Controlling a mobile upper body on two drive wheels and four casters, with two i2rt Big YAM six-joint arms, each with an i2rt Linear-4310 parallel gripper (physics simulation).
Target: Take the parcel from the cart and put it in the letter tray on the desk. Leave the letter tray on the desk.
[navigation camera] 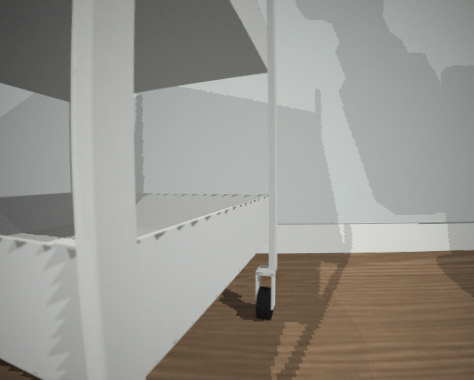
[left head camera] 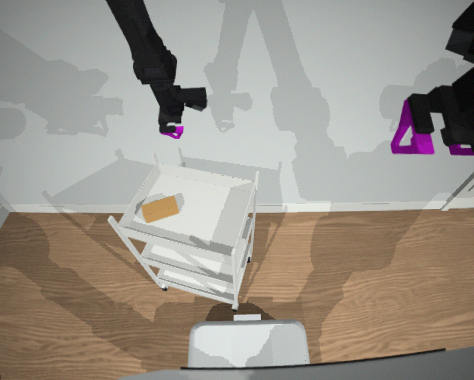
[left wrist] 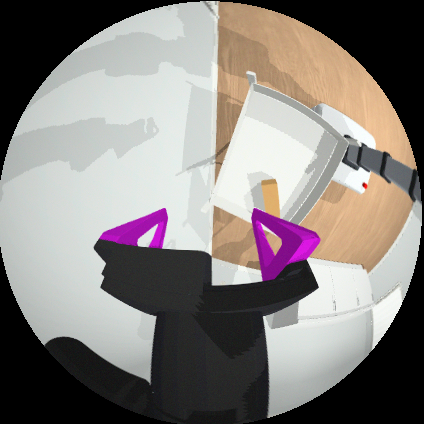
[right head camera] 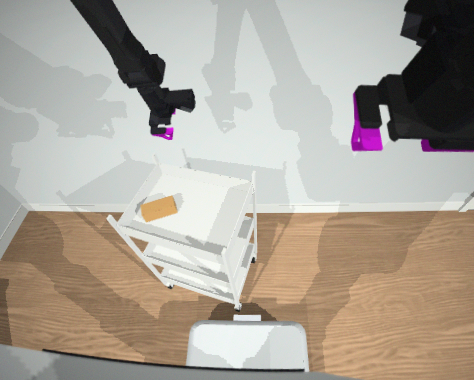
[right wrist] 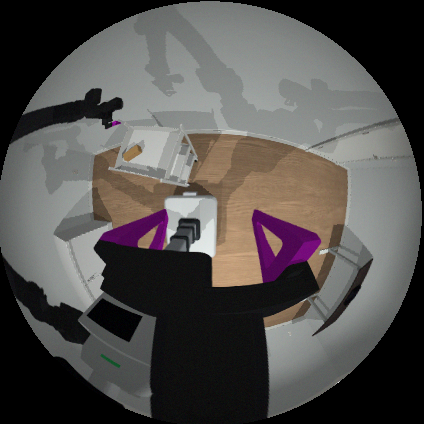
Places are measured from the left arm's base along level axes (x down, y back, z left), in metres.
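Pixels of known places: left gripper, fingertip midpoint: (left head camera: 178,125) (left wrist: 209,212) (right head camera: 171,126) (right wrist: 119,114); right gripper, fingertip midpoint: (left head camera: 422,149) (right head camera: 388,146) (right wrist: 209,213).
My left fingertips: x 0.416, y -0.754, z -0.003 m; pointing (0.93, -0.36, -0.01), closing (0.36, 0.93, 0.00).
Note:
Behind a point stands the place of what it marks.
The parcel (left head camera: 160,208) @(z 0.100, x 0.695, y -0.626 m) (right head camera: 159,208) @(z 0.095, x 0.696, y -0.624 m) (left wrist: 270,192) @(z 0.075, x 0.695, y -0.652 m) (right wrist: 132,153) @(z 0.085, x 0.699, y -0.626 m) is an orange-brown block lying flat in the top tray of the white three-tier cart (left head camera: 235,280) @(z -0.175, x 0.872, y -0.412 m) (right head camera: 230,275) @(z -0.176, x 0.821, y -0.412 m) (left wrist: 300,111) @(z -0.212, x 0.739, y -0.583 m) (right wrist: 145,174) @(z -0.005, x 0.747, y -0.476 m) (navigation camera: 105,150) @(z -0.177, x 1.172, y -0.413 m), near the tray's left end in the head views. My left gripper (left head camera: 172,133) (right head camera: 163,133) (left wrist: 209,212) @(z -0.003, x 0.416, y -0.754 m) (right wrist: 119,114) @(z -0.003, x 0.416, y -0.754 m) is open and empty, above the cart's far side in the head pictures; one finger overlaps the parcel's lower end in the left wrist view. My right gripper (left head camera: 441,150) (right head camera: 402,149) @(z -0.445, x 0.145, y -0.329 m) (right wrist: 209,213) @(z -0.445, x 0.145, y -0.329 m) is open and empty, far right of the cart. I cannot make out the letter tray.
The cart stands close to the pale wall, in front of my white base (left head camera: 250,345) @(z -0.233, x 1.150, y -0.212 m) (right head camera: 247,345) @(z -0.229, x 1.151, y -0.215 m) (right wrist: 190,205) @(z -0.243, x 1.150, y -0.226 m). A dark-topped piece of furniture (right wrist: 345,295) @(z -2.411, x 0.451, y 0.880 m) stands at the right in the right wrist view. White cabinets (left wrist: 345,287) @(z 1.056, x 0.911, y 0.945 m) show at the lower right in the left wrist view.

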